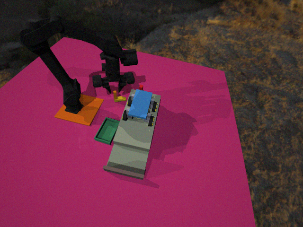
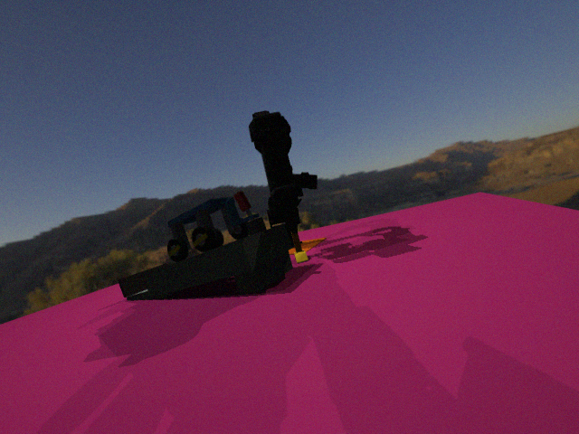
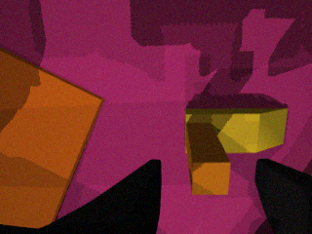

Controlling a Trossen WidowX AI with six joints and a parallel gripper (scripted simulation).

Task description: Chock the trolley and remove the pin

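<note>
Now: the chock 20 mm ahead of my gripper tip, 10 mm to the left of it and 40 mm below it. Also, from my gripper tip: blue trolley (160 mm ahead, 100 mm to the right, 50 mm above); then stop pin (140 mm ahead, 10 mm to the right, 70 mm above); then grey ramp (160 mm ahead, 110 mm to the right, 10 mm below).
</note>
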